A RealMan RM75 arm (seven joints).
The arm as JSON. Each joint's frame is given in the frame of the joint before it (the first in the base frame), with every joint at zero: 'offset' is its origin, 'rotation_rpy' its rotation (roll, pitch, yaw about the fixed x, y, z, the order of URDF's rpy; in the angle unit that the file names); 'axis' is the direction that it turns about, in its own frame. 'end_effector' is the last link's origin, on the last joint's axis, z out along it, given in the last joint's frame.
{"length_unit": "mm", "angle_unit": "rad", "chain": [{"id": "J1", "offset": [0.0, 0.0, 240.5], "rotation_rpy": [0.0, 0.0, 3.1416], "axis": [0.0, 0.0, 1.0]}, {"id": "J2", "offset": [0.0, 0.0, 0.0], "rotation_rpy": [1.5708, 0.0, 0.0], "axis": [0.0, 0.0, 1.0]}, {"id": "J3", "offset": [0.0, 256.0, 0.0], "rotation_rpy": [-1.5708, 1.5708, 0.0], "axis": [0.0, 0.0, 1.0]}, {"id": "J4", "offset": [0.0, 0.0, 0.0], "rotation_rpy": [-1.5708, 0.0, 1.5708], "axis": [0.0, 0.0, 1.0]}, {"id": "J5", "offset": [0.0, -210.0, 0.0], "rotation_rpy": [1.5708, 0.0, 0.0], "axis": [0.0, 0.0, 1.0]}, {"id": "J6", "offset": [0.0, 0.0, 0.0], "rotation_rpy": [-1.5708, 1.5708, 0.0], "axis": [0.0, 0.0, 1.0]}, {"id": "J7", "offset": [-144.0, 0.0, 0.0], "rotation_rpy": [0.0, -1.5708, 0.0], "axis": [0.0, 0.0, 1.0]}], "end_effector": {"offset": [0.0, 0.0, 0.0], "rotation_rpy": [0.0, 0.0, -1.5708]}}
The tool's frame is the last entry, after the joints.
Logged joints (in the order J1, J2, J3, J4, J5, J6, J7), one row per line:
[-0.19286, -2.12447, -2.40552, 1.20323, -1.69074, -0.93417, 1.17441]
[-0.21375, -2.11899, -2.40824, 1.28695, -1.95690, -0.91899, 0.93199]
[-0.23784, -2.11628, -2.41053, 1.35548, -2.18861, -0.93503, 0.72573]
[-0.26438, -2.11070, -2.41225, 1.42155, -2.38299, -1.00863, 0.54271]
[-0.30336, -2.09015, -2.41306, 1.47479, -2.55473, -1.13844, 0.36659]
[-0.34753, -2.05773, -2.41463, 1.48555, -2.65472, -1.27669, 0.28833]
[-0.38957, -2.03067, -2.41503, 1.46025, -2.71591, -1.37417, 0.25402]
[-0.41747, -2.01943, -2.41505, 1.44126, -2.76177, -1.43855, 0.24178]
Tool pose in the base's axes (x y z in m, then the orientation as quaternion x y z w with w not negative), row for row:
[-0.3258, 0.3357, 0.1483, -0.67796, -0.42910, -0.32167, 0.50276]
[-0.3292, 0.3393, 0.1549, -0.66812, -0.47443, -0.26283, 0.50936]
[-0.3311, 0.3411, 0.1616, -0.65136, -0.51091, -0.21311, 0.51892]
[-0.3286, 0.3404, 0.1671, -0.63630, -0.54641, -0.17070, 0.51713]
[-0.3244, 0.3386, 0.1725, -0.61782, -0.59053, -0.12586, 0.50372]
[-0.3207, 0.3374, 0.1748, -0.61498, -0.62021, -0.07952, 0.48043]
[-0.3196, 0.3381, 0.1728, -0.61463, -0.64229, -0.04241, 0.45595]
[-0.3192, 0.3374, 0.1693, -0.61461, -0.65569, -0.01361, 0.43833]
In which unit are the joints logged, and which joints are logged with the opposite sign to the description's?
The joints are logged in radians. Opposite sign: J4, J5.
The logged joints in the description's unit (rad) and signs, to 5 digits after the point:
[-0.19286, -2.12447, -2.40552, -1.20323, 1.69074, -0.93417, 1.17441]
[-0.21375, -2.11899, -2.40824, -1.28695, 1.95690, -0.91899, 0.93199]
[-0.23784, -2.11628, -2.41053, -1.35548, 2.18861, -0.93503, 0.72573]
[-0.26438, -2.11070, -2.41225, -1.42155, 2.38299, -1.00863, 0.54271]
[-0.30336, -2.09015, -2.41306, -1.47479, 2.55473, -1.13844, 0.36659]
[-0.34753, -2.05773, -2.41463, -1.48555, 2.65472, -1.27669, 0.28833]
[-0.38957, -2.03067, -2.41503, -1.46025, 2.71591, -1.37417, 0.25402]
[-0.41747, -2.01943, -2.41505, -1.44126, 2.76177, -1.43855, 0.24178]

